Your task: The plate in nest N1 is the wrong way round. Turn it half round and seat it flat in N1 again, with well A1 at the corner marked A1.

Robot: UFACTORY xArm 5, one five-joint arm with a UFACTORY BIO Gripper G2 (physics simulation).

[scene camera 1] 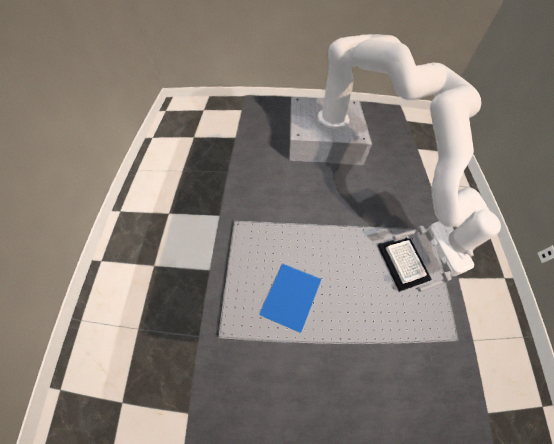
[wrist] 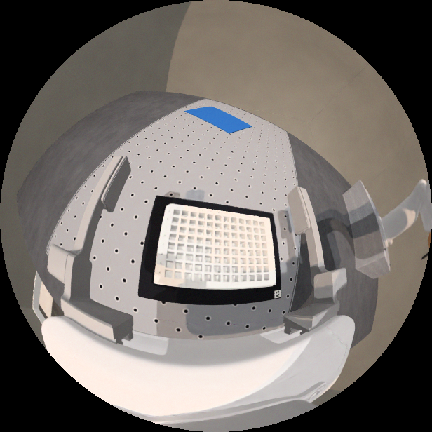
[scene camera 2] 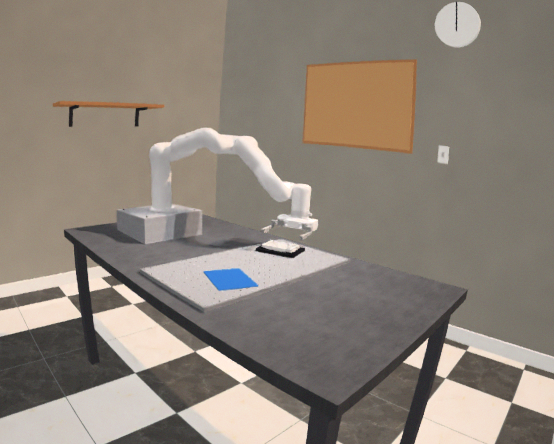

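Note:
The white well plate [scene camera 1: 407, 261] [scene camera 2: 281, 245] [wrist: 215, 247] lies in the black nest [scene camera 1: 392, 265] [scene camera 2: 275, 252] [wrist: 210, 296], on the right part of the pegboard in scene camera 1. The small A1 label [wrist: 277, 294] is on the nest's lower right corner in the wrist view. Which corner of the plate holds well A1 cannot be told. My gripper [scene camera 1: 409, 262] [scene camera 2: 283, 234] [wrist: 208, 196] is open and empty. It hangs above the plate, with its fingers spread past the nest's two short sides in the wrist view.
A flat blue rectangle [scene camera 1: 291, 298] [scene camera 2: 230, 279] [wrist: 218, 119] lies on the grey perforated board [scene camera 1: 350, 310] [scene camera 2: 175, 280] [wrist: 175, 150], apart from the nest. The arm's box-shaped base [scene camera 1: 325, 151] [scene camera 2: 165, 227] [wrist: 369, 240] stands on the dark table [scene camera 1: 340, 390] [scene camera 2: 350, 320], behind the board.

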